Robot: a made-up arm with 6 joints. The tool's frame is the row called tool. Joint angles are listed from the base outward.
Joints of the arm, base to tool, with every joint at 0 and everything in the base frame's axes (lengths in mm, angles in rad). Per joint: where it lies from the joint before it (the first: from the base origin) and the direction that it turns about. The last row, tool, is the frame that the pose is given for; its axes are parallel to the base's.
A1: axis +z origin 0 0 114.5
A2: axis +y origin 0 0 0
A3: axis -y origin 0 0 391.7
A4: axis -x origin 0 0 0
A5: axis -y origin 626.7 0 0
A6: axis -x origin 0 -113.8 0
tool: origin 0 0 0
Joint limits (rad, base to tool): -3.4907..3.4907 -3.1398..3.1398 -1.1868..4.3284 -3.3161..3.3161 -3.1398..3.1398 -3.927..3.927
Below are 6 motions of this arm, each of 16 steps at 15 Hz.
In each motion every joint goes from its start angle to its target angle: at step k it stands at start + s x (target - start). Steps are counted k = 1, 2, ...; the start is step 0. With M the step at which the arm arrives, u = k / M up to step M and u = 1 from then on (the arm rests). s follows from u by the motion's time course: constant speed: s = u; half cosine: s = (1 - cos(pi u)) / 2; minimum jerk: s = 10 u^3 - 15 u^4 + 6 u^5.
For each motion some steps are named. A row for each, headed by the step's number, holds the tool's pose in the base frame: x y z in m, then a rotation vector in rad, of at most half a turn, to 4 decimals.
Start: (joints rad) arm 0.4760 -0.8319 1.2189 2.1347 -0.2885 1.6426
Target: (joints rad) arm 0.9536 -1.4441 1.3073 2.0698 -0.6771 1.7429
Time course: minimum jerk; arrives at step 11
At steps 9, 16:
9: -0.6399 -0.7700 0.3401 -0.6594 0.6232 -1.5635
16: -0.6267 -0.7890 0.3100 -0.6284 0.6215 -1.5196

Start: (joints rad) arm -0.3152 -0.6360 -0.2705 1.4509 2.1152 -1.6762
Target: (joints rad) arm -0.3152 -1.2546 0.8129 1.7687 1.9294 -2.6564
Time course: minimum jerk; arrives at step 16
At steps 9, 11, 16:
9: -0.3275 0.1159 0.9572 -0.8603 -0.0627 1.3307
11: -0.5518 0.1967 0.8710 -0.9604 -0.1410 1.1175
16: -0.7242 0.2597 0.7341 -1.0110 -0.2584 0.9406

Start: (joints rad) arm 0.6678 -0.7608 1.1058 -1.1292 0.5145 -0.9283
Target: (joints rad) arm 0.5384 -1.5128 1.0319 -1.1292 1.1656 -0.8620
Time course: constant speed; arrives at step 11
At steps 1, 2, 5, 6, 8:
1: -0.2966 -0.2897 1.0022 -1.8511 1.0851 -1.8233
2: -0.3444 -0.3195 0.9731 -1.7614 1.1325 -1.7651
5: -0.4814 -0.3950 0.8655 -1.4953 1.2202 -1.5867
6: -0.5241 -0.4153 0.8234 -1.4089 1.2325 -1.5270
8: -0.6039 -0.4481 0.7309 -1.2412 1.2341 -1.4086

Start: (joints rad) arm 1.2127 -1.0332 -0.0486 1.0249 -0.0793 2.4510
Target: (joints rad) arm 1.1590 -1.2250 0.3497 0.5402 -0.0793 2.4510
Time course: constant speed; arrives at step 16
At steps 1, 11, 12, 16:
1: 0.0251 -0.1089 0.8954 -2.2118 -1.1828 -1.2683
11: -0.0418 -0.3280 0.8987 -1.7203 -1.0853 -1.3031
12: -0.0496 -0.3493 0.8950 -1.6695 -1.0804 -1.3081
16: -0.0825 -0.4326 0.8737 -1.4640 -1.0685 -1.3304

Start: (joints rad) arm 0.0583 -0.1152 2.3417 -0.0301 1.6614 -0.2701
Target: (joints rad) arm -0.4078 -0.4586 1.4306 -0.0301 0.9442 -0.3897
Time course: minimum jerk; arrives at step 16
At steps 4, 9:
4: -0.5167 -0.1189 0.9285 0.0993 2.2748 -0.3333
9: -0.4573 -0.0103 1.0259 0.3432 2.9234 -0.5593

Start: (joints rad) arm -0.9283 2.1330 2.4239 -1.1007 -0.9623 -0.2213
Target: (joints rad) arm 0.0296 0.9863 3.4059 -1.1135 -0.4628 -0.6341
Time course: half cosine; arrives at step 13
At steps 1, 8, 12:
1: 0.5459 -0.7931 0.0132 1.2618 0.0933 -0.1785
8: 0.3535 -0.1542 0.8328 0.7215 -0.7986 1.0724
12: -0.0565 -0.0512 0.8282 0.5609 -1.2393 1.7816

